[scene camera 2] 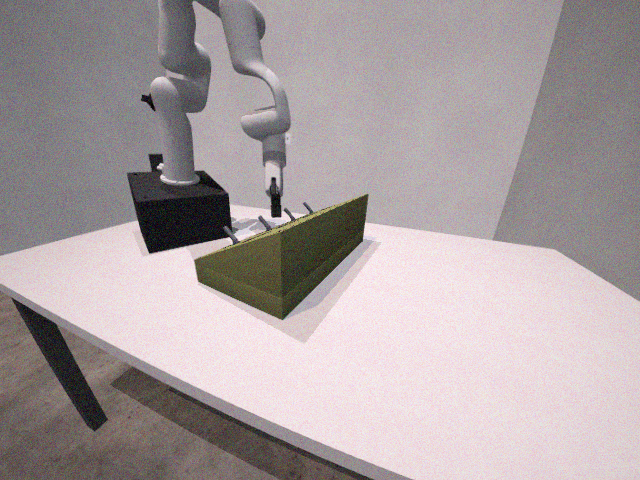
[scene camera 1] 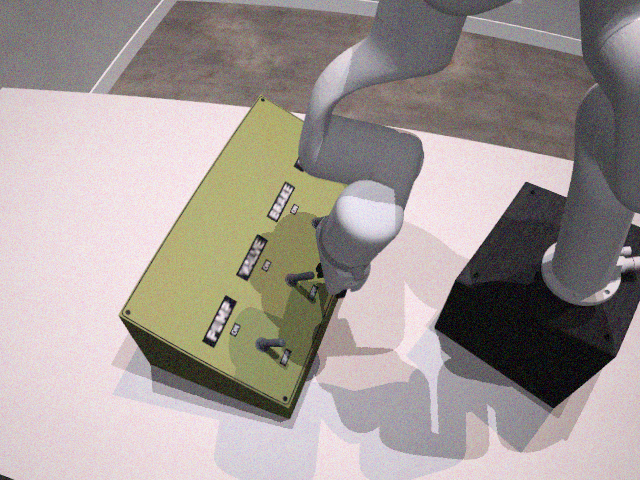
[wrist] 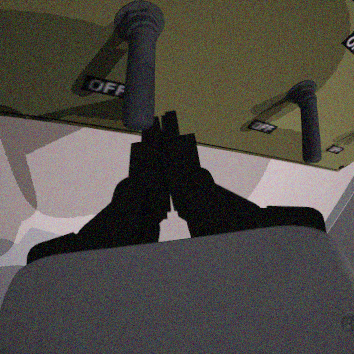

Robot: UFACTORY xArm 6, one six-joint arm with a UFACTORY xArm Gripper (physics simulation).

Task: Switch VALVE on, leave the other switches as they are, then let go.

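Frame: origin at the arm's base, x right, y ahead, z up, level; millimetres.
Seen in the pictures: gripper, between the fingertips: (scene camera 2: 276, 217) (wrist: 164, 135); arm's base, origin of its link: (scene camera 2: 180, 179) (scene camera 1: 580, 272).
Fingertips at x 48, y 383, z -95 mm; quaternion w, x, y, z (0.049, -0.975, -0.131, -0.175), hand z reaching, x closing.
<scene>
Offsets run from my fingertips to a thing's middle. "spot": to the spot under its first point. Level surfaces: height alone.
The olive switch panel @(dz -38, dx +67, dy +103 mm) (scene camera 1: 206, 217) (scene camera 2: 325, 242) (wrist: 225, 55) slopes down toward the robot. The VALVE lever @(dz +11, dx -17, dy +37 mm) (scene camera 1: 299, 279) (scene camera 2: 289, 213) (wrist: 141, 75) leans to its OFF label @(spot: dz -26, dx -23, dy +18 mm) (scene camera 1: 313, 292) (wrist: 104, 86); its ON label @(spot: dz +11, dx +0, dy +93 mm) (scene camera 1: 266, 265) is on the other side. The PUMP lever @(dz +11, dx -132, dy +73 mm) (scene camera 1: 271, 343) (scene camera 2: 308, 208) and BRAKE lever @(dz +11, dx +97, dy +0 mm) (scene camera 1: 316, 222) (scene camera 2: 264, 223) (wrist: 311, 130) also lean to OFF. My gripper (scene camera 2: 276, 214) (wrist: 164, 135) is shut and empty. In the wrist view its tips are just beside the VALVE lever's free end; contact cannot be told. In scene camera 1 the wrist hides the fingertips.
A fourth lever @(dz +11, dx +212, dy -36 mm) (scene camera 2: 230, 235) stands past BRAKE; the arm hides it in scene camera 1, where part of its name plate @(spot: dz +24, dx +208, dy +55 mm) (scene camera 1: 298, 164) shows. The black robot base block (scene camera 1: 496, 310) (scene camera 2: 183, 222) stands on the white table @(dz -101 mm) (scene camera 1: 77, 206) (scene camera 2: 465, 335), beyond the panel's low edge.
</scene>
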